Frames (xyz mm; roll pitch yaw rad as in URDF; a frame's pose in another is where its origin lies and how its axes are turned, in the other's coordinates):
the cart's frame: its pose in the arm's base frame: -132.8 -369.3 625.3 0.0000 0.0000 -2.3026
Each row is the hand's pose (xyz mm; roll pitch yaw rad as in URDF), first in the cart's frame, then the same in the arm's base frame.
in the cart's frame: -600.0 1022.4 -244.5 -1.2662 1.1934 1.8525
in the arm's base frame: 1028.8 -606.1 380.8 -1.2662 1.1934 -0.4501
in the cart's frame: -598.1 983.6 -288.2 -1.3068 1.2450 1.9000
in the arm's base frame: 998.6 -581.6 337.1 -1.3068 1.2450 -0.4026
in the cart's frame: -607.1 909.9 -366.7 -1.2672 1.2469 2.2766
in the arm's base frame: 949.8 -525.6 258.6 -1.2672 1.2469 -0.0260
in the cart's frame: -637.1 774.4 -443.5 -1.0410 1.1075 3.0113
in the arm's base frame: 869.0 -412.8 181.8 -1.0410 1.1075 0.7087
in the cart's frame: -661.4 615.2 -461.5 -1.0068 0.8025 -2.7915
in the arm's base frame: 766.8 -288.3 163.8 -1.0068 0.8025 1.1891
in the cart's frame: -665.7 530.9 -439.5 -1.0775 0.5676 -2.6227
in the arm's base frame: 707.0 -228.8 185.8 -1.0775 0.5676 1.3579
